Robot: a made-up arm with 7 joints. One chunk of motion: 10 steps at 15 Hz.
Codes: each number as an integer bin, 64 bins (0 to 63) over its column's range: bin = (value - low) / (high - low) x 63, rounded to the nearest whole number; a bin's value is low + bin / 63 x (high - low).
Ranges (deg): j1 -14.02..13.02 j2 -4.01..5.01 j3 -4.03..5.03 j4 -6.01..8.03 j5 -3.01..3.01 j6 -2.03..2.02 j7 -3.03..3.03
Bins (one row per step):
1: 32 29 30 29 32 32 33
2: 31 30 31 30 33 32 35
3: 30 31 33 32 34 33 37
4: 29 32 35 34 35 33 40
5: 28 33 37 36 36 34 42
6: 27 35 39 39 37 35 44
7: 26 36 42 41 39 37 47
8: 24 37 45 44 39 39 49
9: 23 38 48 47 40 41 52
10: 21 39 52 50 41 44 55
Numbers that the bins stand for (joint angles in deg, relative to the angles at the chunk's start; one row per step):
1: -0.29 0.14 0.28 0.45 0.05 0.03 0.14
2: -0.71 0.29 0.43 0.68 0.14 0.03 0.34
3: -1.14 0.43 0.72 1.12 0.24 0.09 0.53
4: -1.57 0.57 1.00 1.57 0.33 0.09 0.82
5: -2.00 0.71 1.29 2.01 0.43 0.16 1.01
6: -2.43 1.00 1.58 2.68 0.53 0.22 1.20
7: -2.86 1.14 2.01 3.13 0.72 0.35 1.49
8: -3.72 1.29 2.44 3.80 0.72 0.48 1.68
9: -4.15 1.43 2.87 4.46 0.81 0.61 1.97
10: -5.01 1.57 3.45 5.13 0.91 0.80 2.26

